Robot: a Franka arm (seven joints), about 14 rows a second.
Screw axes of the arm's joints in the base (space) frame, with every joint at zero. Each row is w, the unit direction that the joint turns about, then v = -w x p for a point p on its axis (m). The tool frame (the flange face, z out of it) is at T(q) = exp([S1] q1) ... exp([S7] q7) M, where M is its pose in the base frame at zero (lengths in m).
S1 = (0, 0, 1, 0.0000, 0.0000, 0.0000)
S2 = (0, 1, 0, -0.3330, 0.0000, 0.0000)
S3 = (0, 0, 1, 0.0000, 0.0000, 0.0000)
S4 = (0, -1, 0, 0.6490, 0.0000, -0.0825)
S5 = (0, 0, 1, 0.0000, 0.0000, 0.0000)
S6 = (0, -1, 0, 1.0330, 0.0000, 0.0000)
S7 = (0, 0, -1, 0.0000, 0.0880, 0.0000)
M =
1 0 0 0.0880
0 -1 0 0.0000
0 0 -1 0.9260
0 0 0 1
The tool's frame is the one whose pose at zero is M.
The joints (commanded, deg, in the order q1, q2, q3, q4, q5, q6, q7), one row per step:
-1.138, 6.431, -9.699, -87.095, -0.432, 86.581, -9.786
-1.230, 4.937, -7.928, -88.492, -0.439, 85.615, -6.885
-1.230, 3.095, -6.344, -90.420, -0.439, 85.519, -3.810
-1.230, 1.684, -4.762, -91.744, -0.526, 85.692, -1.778
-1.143, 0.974, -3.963, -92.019, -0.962, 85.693, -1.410
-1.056, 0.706, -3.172, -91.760, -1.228, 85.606, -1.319
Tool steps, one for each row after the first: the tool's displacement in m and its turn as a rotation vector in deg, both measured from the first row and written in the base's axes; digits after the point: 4 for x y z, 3 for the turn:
-0.0071, 0.0163, 0.0021, 0.170, 0.830, -1.249
-0.0151, 0.0316, 0.0043, 0.120, 0.996, -2.734
-0.0205, 0.0465, 0.0075, -0.063, 0.740, -3.166
-0.0232, 0.0542, 0.0121, -0.507, 0.331, -2.624
-0.0237, 0.0620, 0.0166, -0.783, -0.098, -1.828

